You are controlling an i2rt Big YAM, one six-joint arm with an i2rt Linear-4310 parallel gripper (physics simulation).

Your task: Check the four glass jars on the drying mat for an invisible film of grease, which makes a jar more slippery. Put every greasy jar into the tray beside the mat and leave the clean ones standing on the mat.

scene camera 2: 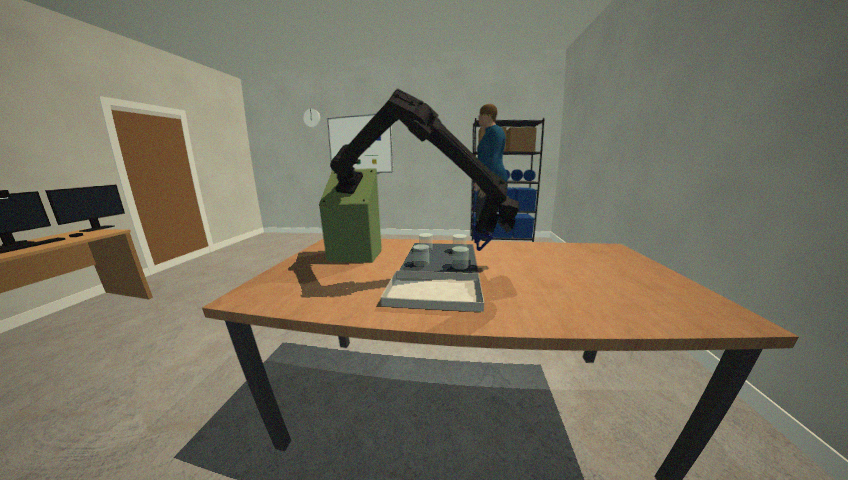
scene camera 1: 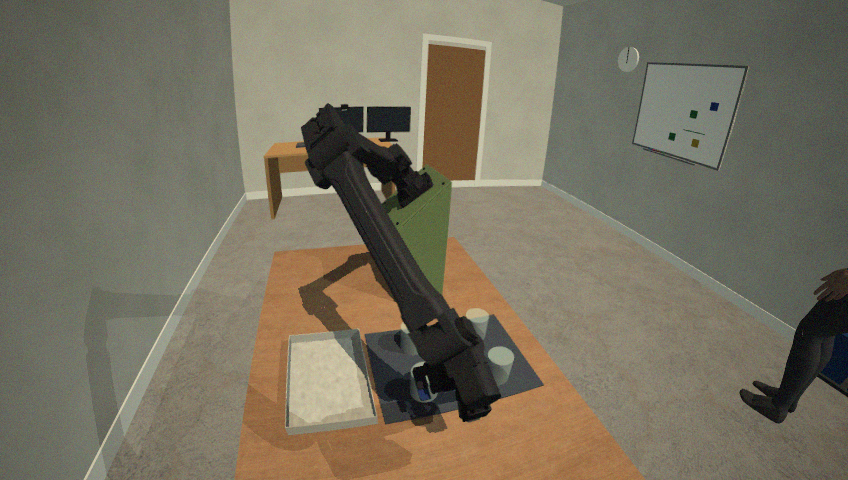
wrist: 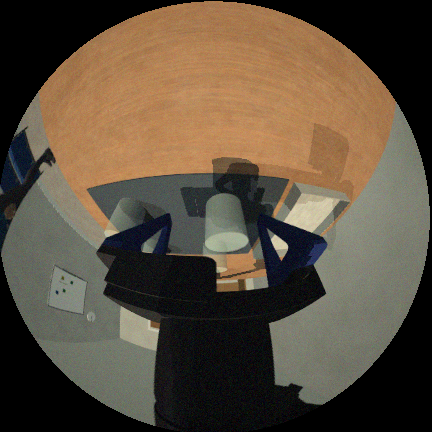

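Seen in the pictures: gripper, fingertip midpoint: [scene camera 2: 476, 246] [wrist: 213, 217]; arm's base, link origin: [scene camera 2: 349, 183] [scene camera 1: 416, 191].
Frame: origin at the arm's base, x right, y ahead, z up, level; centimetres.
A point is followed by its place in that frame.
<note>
Four pale, translucent jars stand upright on the dark mat [scene camera 1: 517, 380] @(x -19.7, y 50.0, z -33.3 cm) [scene camera 2: 440, 256] @(x -5.1, y 39.4, z -33.3 cm) [wrist: 162, 192] @(x -6.4, y 51.7, z -33.4 cm): front left [scene camera 1: 414, 387] @(x 7.2, y 51.1, z -28.8 cm) [scene camera 2: 460, 258] @(x 7.8, y 49.6, z -28.7 cm) [wrist: 226, 220] @(x 3.9, y 52.5, z -27.6 cm), front right [scene camera 1: 501, 364] @(x -13.7, y 49.9, z -25.9 cm) [scene camera 2: 459, 241] @(x -11.3, y 47.3, z -27.7 cm) [wrist: 127, 215] @(x -12.7, y 49.7, z -29.5 cm), back left [scene camera 1: 406, 340] @(x 6.9, y 35.6, z -28.4 cm) [scene camera 2: 420, 255] @(x 8.1, y 33.5, z -28.4 cm) [wrist: 215, 261] @(x 4.7, y 36.3, z -27.1 cm) and back right [scene camera 1: 477, 324] @(x -12.7, y 33.9, z -26.5 cm) [scene camera 2: 424, 240] @(x -10.2, y 30.8, z -27.7 cm), as scene camera 1 sees them. The tray [scene camera 1: 288, 380] @(x 37.3, y 44.6, z -31.9 cm) [scene camera 2: 434, 304] @(x 37.5, y 45.1, z -32.0 cm) beside the mat holds no jar. My gripper [scene camera 2: 483, 242] @(x 1.7, y 55.6, z -25.6 cm) [wrist: 213, 217] @(x 1.7, y 55.6, z -25.6 cm) is open and empty, its blue fingers pointing towards the front-left jar. In scene camera 1 the hand partly hides that jar; contact cannot be told.
The wooden table [scene camera 1: 505, 452] @(x -9.6, y 68.7, z -33.7 cm) [scene camera 2: 595, 297] @(x 22.5, y 94.9, z -33.7 cm) bears the mat and tray. My arm stands on a green pedestal [scene camera 1: 431, 237] @(x -3.6, y 10.0, z -11.4 cm) [scene camera 2: 351, 231] @(x 8.5, y 3.6, z -19.6 cm) behind the mat. A desk with monitors, a shelf rack and a person [scene camera 2: 491, 145] stand away from the table.
</note>
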